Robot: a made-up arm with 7 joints.
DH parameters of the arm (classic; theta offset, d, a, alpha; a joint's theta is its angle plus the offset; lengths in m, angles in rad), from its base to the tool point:
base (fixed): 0 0 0 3.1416
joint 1: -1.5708 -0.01 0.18 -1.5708
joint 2: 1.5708 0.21 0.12 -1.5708
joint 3: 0 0.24 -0.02 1.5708
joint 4: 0 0.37 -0.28 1.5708
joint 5: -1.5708 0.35 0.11 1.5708
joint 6: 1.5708 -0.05 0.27 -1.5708
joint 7: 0 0.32 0.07 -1.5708
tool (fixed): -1.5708 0 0 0
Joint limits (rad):
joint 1: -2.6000..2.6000
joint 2: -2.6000..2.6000
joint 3: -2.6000..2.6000
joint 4: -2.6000..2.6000
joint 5: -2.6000..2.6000
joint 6: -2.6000..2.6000
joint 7: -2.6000..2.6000
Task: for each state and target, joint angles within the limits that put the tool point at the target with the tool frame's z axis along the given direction. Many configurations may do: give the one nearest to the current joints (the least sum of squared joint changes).
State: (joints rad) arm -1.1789 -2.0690 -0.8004 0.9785 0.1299 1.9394 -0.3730
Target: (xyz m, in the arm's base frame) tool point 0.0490 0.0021 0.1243 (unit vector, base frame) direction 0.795 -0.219 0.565
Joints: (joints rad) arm -1.2794 -1.5833 -1.4090 0.9175 0.5511 2.2721 -0.7274
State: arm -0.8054 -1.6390 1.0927 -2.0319 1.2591 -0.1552 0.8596
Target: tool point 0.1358 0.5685 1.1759 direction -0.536 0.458 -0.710
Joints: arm -0.5394 -1.1779 1.2340 -2.4763 1.1524 0.1907 1.2086
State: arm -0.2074 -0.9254 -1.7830 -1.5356 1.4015 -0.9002 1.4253
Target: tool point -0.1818 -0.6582 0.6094 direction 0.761 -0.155 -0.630
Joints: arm -0.3613 -0.8410 -1.9873 -2.1848 1.4542 -0.4447 1.2068
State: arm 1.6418 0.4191 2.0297 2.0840 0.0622 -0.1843 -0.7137
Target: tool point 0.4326 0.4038 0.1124 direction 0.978 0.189 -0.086
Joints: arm 2.1401 0.9955 2.4465 1.3964 -0.4192 0.0383 -1.7557
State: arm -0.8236 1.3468 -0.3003 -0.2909 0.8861 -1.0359 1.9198
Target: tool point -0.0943 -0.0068 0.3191 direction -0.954 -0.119 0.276
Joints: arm -1.3365 2.0346 -1.0654 -0.4260 0.3946 -1.7559 2.0218
